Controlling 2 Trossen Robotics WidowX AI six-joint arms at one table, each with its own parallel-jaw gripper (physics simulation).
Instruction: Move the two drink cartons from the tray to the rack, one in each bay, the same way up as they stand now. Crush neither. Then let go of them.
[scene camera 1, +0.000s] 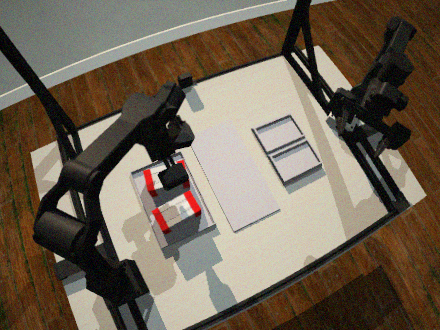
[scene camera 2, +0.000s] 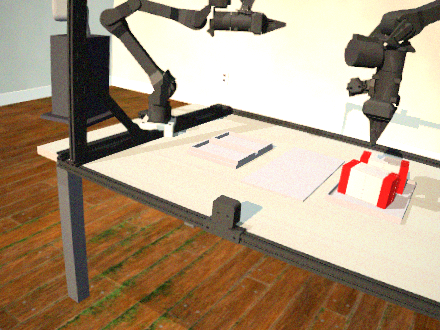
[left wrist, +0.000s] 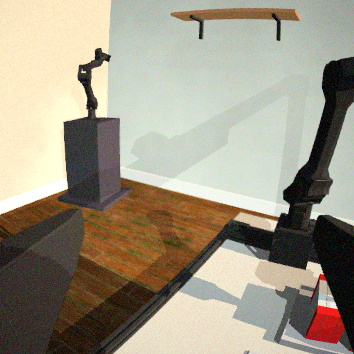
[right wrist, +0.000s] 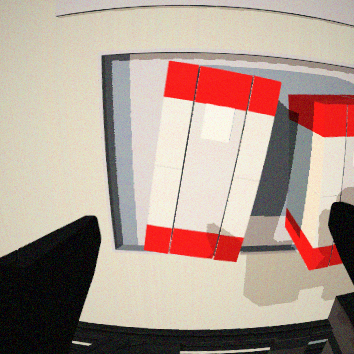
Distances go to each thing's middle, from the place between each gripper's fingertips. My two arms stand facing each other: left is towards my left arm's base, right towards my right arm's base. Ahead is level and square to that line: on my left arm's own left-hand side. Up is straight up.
Scene:
I see the grey tray (scene camera 1: 206, 220) 140 mm below my right hand, 40 mm ahead of it and 30 mm to the right of it. Also, from my right hand: pale mat (scene camera 1: 244, 196) (170 mm to the left, 140 mm below, 90 mm ahead).
Right now the pale mat is 360 mm below my left hand, 200 mm behind it and 130 mm to the right of it. Also, from my left hand: grey tray 350 mm below, 330 mm to the right, 240 mm behind.

